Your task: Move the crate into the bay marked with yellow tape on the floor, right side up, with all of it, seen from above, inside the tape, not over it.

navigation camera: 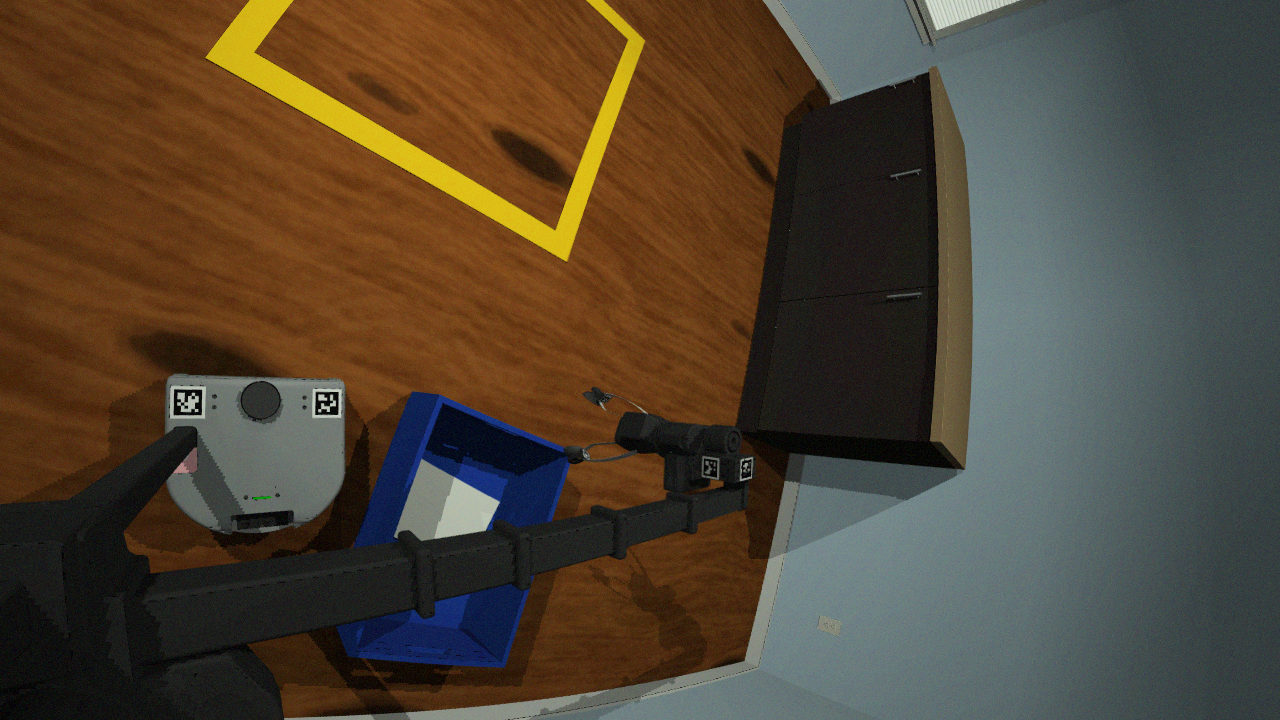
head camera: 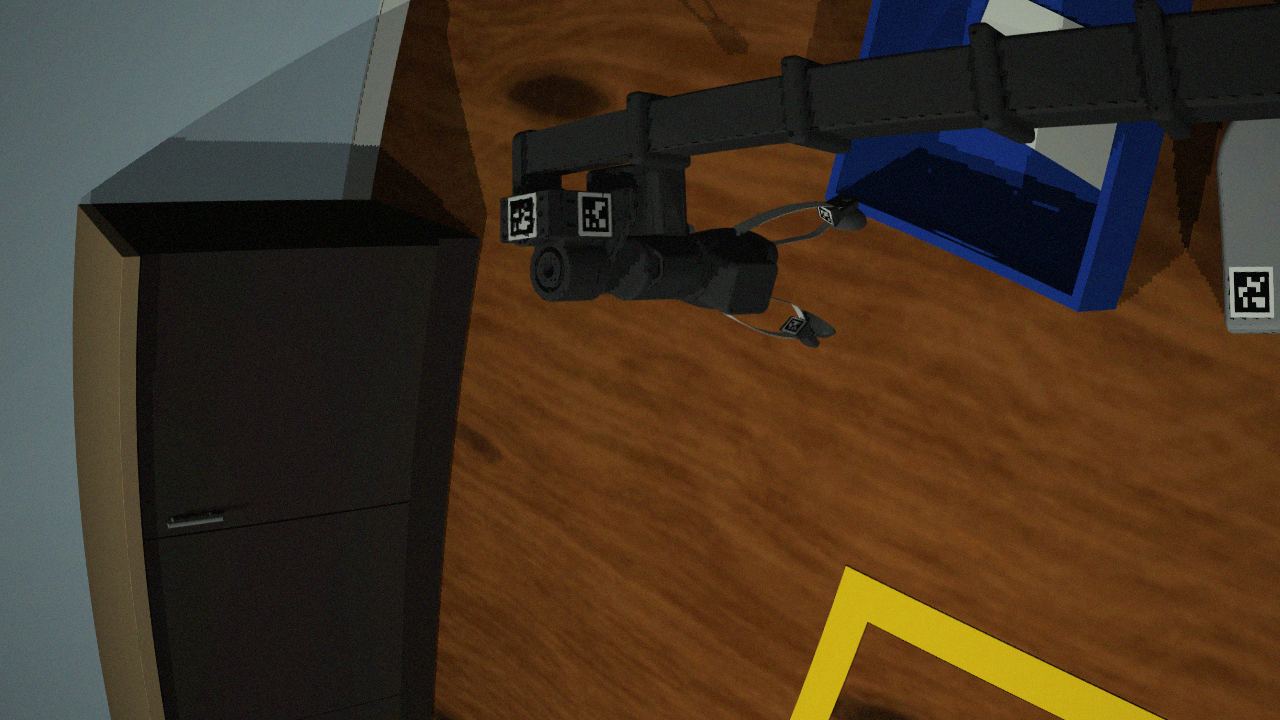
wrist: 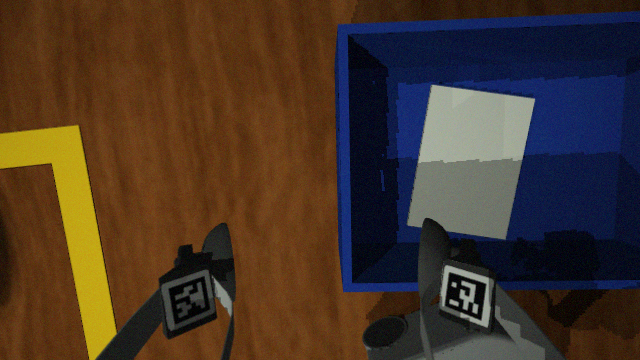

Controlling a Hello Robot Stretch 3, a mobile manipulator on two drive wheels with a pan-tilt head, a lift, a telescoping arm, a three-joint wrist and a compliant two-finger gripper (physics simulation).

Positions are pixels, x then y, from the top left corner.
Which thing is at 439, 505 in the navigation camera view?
A white box.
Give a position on a white box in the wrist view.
At 472, 145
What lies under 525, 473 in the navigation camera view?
A blue crate.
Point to my gripper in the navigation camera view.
At 577, 424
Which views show the blue crate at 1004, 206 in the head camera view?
The navigation camera view, the head camera view and the wrist view: all of them.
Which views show my gripper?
The navigation camera view, the head camera view and the wrist view: all of them.
